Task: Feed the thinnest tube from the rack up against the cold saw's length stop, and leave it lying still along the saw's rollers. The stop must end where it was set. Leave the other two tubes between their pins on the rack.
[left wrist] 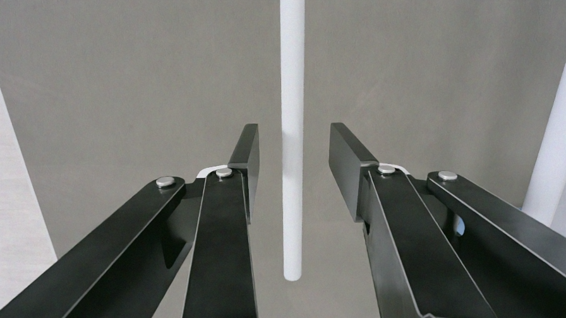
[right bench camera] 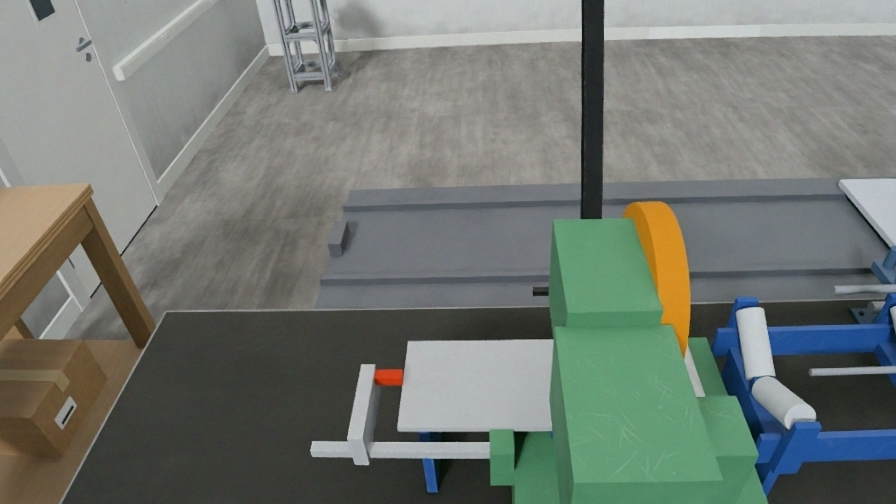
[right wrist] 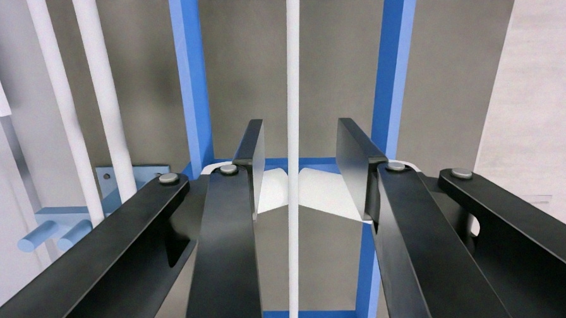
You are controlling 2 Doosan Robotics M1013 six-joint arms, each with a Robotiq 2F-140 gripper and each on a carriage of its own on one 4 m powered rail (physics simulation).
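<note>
The thinnest tube runs over the white V-rollers; whether it touches them is unclear. Its end in the right bench view lies right of the nearest roller pair. My left gripper is open, one finger on each side of the tube near its other end. My right gripper is open around the tube too, with gaps on both sides. The red length stop sits on a white arm left of the green saw. Two thicker tubes lie on the light-blue rack between pins.
The blue roller frame flanks the tube. A white plate lies between the stop and the saw. An orange guard and a black upright bar rise at the saw. A thicker tube shows beyond the left gripper's fingers.
</note>
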